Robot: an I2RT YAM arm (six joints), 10 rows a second.
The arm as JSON. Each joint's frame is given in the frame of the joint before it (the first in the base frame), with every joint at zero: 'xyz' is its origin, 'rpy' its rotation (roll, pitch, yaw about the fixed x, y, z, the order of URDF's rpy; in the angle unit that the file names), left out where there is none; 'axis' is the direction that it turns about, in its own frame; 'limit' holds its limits. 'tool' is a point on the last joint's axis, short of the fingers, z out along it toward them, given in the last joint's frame.
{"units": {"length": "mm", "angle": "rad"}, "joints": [
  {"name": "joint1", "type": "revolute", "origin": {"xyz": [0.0, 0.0, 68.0]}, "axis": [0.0, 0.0, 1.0], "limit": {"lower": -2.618, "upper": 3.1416}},
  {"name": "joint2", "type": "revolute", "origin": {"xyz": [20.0, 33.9, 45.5]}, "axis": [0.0, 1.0, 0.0], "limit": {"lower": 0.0, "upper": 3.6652}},
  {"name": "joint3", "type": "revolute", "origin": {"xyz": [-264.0, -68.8, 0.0]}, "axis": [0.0, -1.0, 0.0], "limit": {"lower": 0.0, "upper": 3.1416}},
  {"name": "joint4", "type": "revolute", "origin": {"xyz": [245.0, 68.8, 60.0]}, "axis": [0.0, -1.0, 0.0], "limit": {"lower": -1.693, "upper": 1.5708}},
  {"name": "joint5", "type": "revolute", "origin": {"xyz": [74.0, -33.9, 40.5]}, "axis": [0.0, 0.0, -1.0], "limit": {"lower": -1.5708, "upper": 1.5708}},
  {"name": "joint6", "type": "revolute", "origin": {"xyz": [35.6, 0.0, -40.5]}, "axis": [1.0, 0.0, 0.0], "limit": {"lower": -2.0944, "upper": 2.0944}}
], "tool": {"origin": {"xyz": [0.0, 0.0, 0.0], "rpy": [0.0, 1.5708, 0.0]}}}
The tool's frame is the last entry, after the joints.
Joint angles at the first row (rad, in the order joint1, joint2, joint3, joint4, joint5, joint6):
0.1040, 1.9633, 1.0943, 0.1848, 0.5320, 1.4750
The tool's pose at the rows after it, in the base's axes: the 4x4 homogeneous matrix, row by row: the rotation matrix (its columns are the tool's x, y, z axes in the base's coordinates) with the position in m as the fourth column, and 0 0 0 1 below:
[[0.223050 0.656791 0.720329 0.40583], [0.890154 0.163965 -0.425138 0.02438], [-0.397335 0.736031 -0.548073 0.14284], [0 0 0 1]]
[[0.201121 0.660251 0.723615 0.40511], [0.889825 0.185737 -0.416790 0.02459], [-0.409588 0.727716 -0.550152 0.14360], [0 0 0 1]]
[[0.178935 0.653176 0.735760 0.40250], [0.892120 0.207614 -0.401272 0.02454], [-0.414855 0.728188 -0.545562 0.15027], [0 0 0 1]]
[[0.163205 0.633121 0.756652 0.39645], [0.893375 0.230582 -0.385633 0.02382], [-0.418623 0.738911 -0.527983 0.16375], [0 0 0 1]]
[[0.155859 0.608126 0.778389 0.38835], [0.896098 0.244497 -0.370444 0.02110], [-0.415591 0.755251 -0.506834 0.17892], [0 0 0 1]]
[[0.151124 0.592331 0.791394 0.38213], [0.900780 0.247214 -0.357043 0.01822], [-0.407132 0.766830 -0.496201 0.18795], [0 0 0 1]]
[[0.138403 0.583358 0.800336 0.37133], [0.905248 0.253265 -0.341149 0.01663], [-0.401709 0.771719 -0.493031 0.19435], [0 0 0 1]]
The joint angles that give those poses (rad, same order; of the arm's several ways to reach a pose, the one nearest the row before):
0.1036, 1.9629, 1.0939, 0.1852, 0.5205, 1.4609
0.1036, 1.9583, 1.0908, 0.1848, 0.5114, 1.4368
0.1028, 1.9335, 1.0821, 0.1829, 0.4946, 1.4117
0.1013, 1.8824, 1.0622, 0.1833, 0.4782, 1.3834
0.0948, 1.8210, 1.0370, 0.1833, 0.4583, 1.3621
0.0872, 1.7794, 1.0180, 0.1814, 0.4385, 1.3540
0.0837, 1.7275, 0.9806, 0.1768, 0.4191, 1.3460

